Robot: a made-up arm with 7 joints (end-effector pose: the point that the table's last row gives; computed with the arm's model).
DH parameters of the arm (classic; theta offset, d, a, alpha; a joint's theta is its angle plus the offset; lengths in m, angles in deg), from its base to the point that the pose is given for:
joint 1: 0 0.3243 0 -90
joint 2: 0 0 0 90
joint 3: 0 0.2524 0.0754 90
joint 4: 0 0 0.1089 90
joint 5: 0 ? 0 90
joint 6: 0 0 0.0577 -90
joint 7: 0 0.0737 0 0
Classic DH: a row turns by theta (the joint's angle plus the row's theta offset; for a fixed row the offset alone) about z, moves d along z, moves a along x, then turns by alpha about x.
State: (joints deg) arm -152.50 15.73 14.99 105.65 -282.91 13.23 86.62
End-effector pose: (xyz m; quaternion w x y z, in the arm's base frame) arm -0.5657 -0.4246 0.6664 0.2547 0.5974 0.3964 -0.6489
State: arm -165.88 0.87 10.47 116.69 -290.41 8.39 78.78
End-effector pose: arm -0.5018 -0.1800 0.9332 0.0140 -0.4594 -0.3100 0.8323
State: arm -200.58 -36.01 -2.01 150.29 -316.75 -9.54 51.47
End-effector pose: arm 0.3065 -0.0568 1.0956 0.7980 0.0630 0.1174 0.5877
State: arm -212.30 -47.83 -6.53 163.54 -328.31 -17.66 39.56
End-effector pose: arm 0.5045 -0.2632 0.9111 0.8699 0.2486 0.3246 0.2760
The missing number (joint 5, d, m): 0.4815
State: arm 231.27 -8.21 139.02 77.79 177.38 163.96 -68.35
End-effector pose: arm 0.5503 0.1333 0.6058 0.7916 0.2510 -0.3950 -0.3929
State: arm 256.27 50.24 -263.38 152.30 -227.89 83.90 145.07
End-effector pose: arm 0.0444 -0.6030 0.8962 0.6826 -0.3119 -0.1259 0.6488
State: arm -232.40 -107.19 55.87 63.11 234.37 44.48 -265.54
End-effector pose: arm -0.2944 -0.4779 0.6459 0.6595 0.2000 0.1447 -0.7100
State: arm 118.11 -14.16 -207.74 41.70 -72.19 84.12 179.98
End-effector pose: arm -0.0780 -0.4732 0.1284 0.6517 -0.2655 -0.7025 0.1058
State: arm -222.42 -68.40 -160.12 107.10 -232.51 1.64 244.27
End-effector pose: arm 0.5949 -0.3301 -0.0220 0.0882 -0.8271 0.4130 -0.3709
